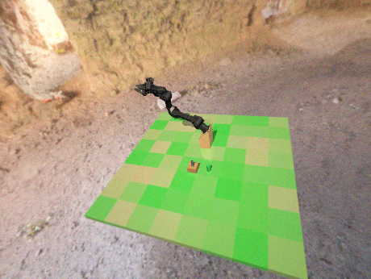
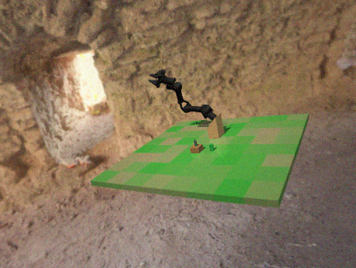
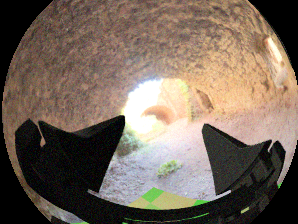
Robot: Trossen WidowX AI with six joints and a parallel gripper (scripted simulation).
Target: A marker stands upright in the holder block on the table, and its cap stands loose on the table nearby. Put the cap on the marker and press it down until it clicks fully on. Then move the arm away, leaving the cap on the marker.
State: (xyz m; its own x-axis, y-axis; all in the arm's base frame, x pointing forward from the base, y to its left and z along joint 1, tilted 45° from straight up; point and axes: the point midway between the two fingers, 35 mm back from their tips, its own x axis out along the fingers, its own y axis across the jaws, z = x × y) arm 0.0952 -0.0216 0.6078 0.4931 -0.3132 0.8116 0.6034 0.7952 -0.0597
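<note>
Now: the green cap 230 mm ahead of my gripper tip, 530 mm to the left of it and 550 mm below it. Round my gripper tip: holder block 230 mm ahead, 410 mm to the left, 550 mm below.
</note>
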